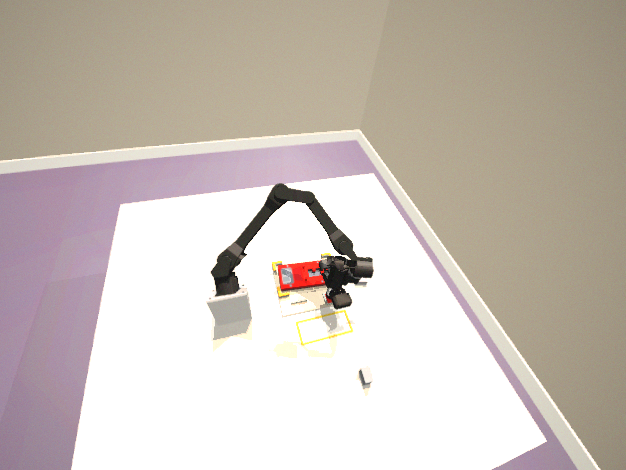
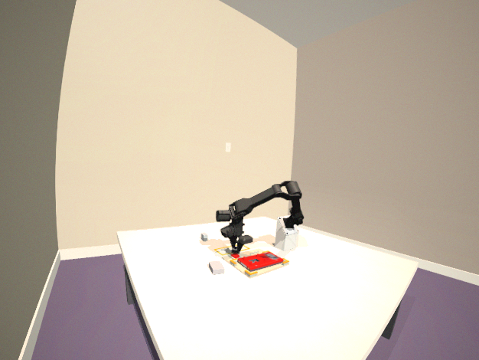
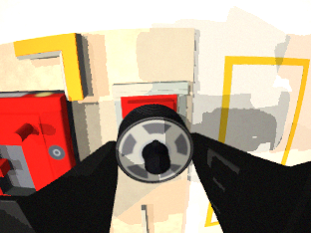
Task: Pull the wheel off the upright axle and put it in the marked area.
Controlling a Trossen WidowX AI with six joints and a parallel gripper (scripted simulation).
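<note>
Now: the dark wheel right at my gripper tip. The rest, counted from my gripper tip: axle 10 mm ahead.
</note>
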